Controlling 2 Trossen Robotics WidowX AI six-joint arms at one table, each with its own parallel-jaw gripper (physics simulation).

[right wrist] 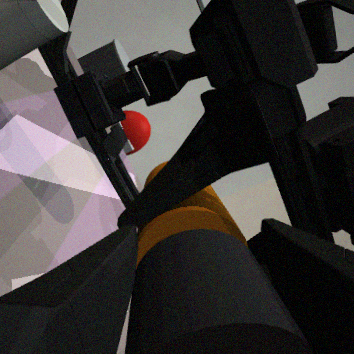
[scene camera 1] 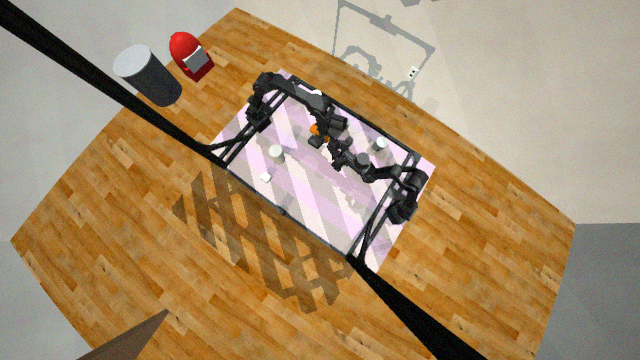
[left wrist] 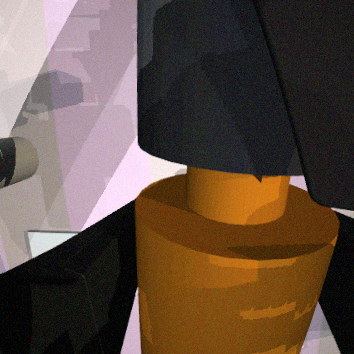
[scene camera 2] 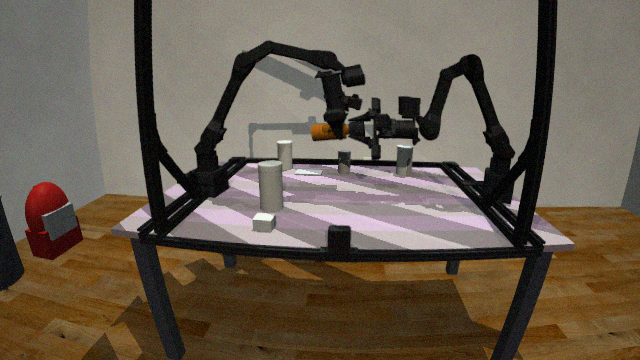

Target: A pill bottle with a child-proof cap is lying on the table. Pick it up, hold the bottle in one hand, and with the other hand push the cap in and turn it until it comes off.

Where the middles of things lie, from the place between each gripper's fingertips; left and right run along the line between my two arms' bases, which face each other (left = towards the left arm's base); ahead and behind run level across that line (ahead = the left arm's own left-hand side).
Labels:
The dark cap (left wrist: 208, 97) lies 10 mm behind my left hand, 50 mm to the right of it and 30 mm above it. Also, from my left hand: orange pill bottle (left wrist: 219, 255): 10 mm to the left, 20 mm above; then flat white card (left wrist: 40, 240): 170 mm ahead, 120 mm to the left, 160 mm below.
The dark cap is 3 cm to the right of my right hand, 2 cm ahead of it and 1 cm below it. The rest, counted from my right hand: orange pill bottle 3 cm to the left, 3 cm ahead, 2 cm below; flat white card 20 cm below, 20 cm ahead, 14 cm to the left.

